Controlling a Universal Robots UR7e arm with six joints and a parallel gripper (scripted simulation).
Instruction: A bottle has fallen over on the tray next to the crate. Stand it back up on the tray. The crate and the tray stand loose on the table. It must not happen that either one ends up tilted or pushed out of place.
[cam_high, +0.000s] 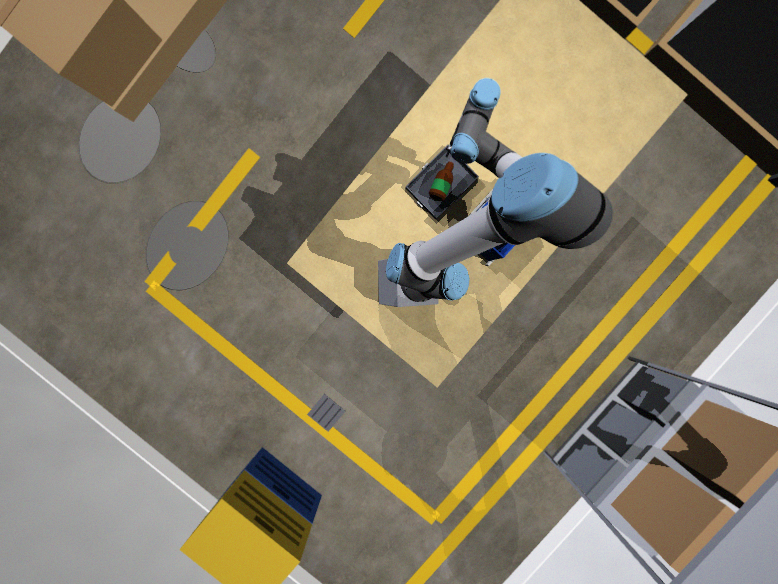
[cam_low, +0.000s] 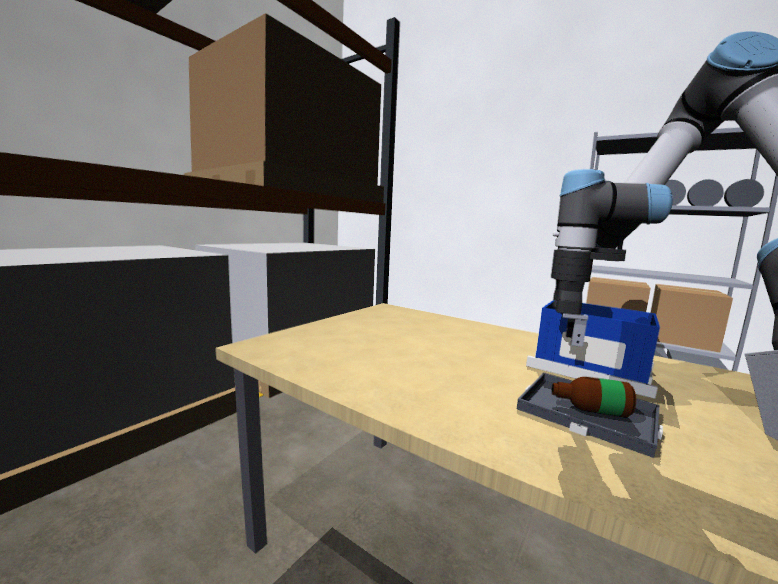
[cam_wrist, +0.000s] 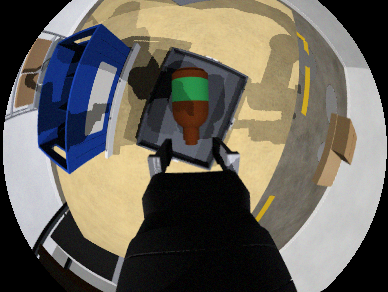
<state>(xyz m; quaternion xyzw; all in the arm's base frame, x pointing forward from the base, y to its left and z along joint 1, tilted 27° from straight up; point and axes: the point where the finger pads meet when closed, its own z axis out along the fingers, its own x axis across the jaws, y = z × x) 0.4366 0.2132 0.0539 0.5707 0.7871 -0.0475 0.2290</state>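
Right now my hand is 50 mm past the bottle, 10 mm to the left of it and 130 mm above it. Also, from my hand: dark grey tray 50 mm behind, 10 mm to the right, 160 mm below; then blue crate 40 mm behind, 300 mm to the right, 90 mm below.
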